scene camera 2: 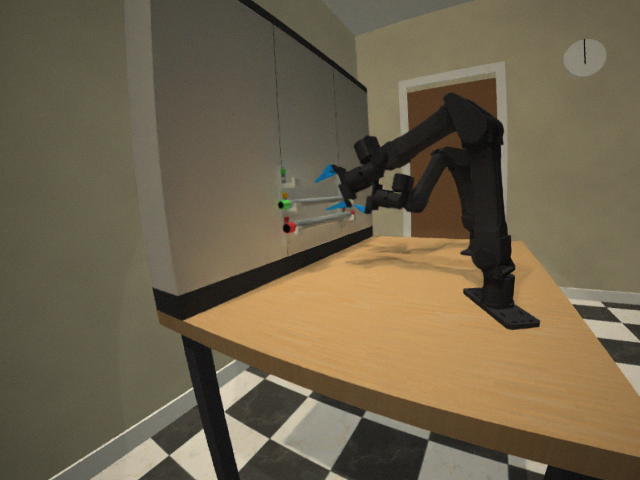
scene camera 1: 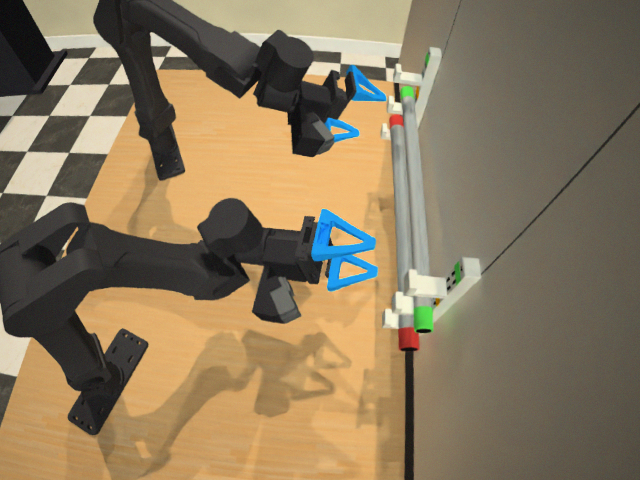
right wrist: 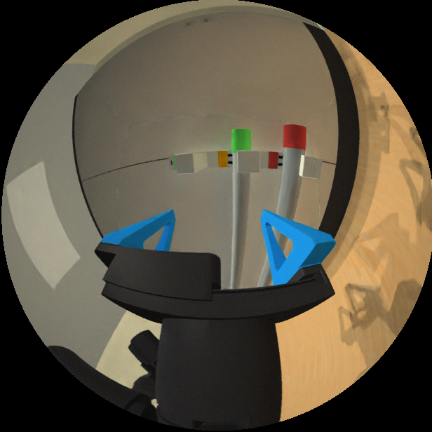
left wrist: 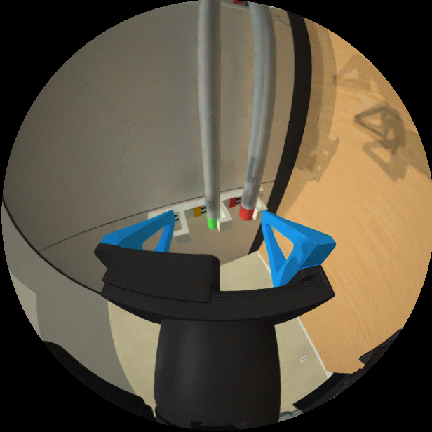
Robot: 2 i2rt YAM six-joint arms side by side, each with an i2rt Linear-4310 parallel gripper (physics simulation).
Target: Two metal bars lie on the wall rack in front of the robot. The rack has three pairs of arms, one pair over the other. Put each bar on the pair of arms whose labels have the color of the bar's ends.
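Where they show: left gripper, fingertip midpoint: [scene camera 2: 320, 195] [scene camera 1: 371, 116]; right gripper, fingertip midpoint: [scene camera 2: 355, 193] [scene camera 1: 376, 259]; left arm's base at its link origin: [scene camera 2: 496, 307] [scene camera 1: 165, 149]; right arm's base at its link origin: [scene camera 1: 109, 380].
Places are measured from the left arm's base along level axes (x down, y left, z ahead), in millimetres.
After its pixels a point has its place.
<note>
The red-ended bar [scene camera 1: 399, 196] {x -174, y -466, z 391 mm} [scene camera 2: 323, 219] {x -167, y -451, z 392 mm} [left wrist: 262, 100] [right wrist: 291, 185] lies on the lowest pair of arms, beside the red labels [left wrist: 232, 202] [right wrist: 273, 160]. The green-ended bar [scene camera 1: 417, 206] {x -246, y -532, z 367 mm} [scene camera 2: 316, 199] {x -242, y -436, z 412 mm} [left wrist: 210, 100] [right wrist: 241, 200] lies on the middle pair, beside the orange labels [left wrist: 197, 211] [right wrist: 222, 159]. The top pair, with green labels [scene camera 1: 457, 272] [scene camera 2: 282, 171], holds no bar; one top arm [scene camera 1: 426, 285] {x -297, y -662, z 286 mm} [scene camera 2: 289, 181] [left wrist: 183, 235] [right wrist: 185, 163] shows in each view. My left gripper [scene camera 1: 371, 115] {x -254, y -335, z 390 mm} [left wrist: 217, 214] and right gripper [scene camera 1: 375, 256] {x -256, y -590, z 261 mm} [right wrist: 218, 214] are open and empty, back from the bars.
The rack's white side plates [scene camera 1: 470, 267] {x -356, y -678, z 315 mm} are fixed to the grey wall panel [scene camera 1: 542, 180] {x -494, y -669, z 334 mm} [scene camera 2: 217, 155] {x -373, y -119, z 629 mm}. The wooden table [scene camera 1: 248, 191] {x 0, y -220, z 162 mm} [scene camera 2: 392, 320] {x 0, y 27, z 240 mm} lies below both arms. A black strip [scene camera 1: 409, 413] {x -31, y -803, z 262 mm} [scene camera 2: 232, 283] {x -41, y -124, z 627 mm} runs along the foot of the panel.
</note>
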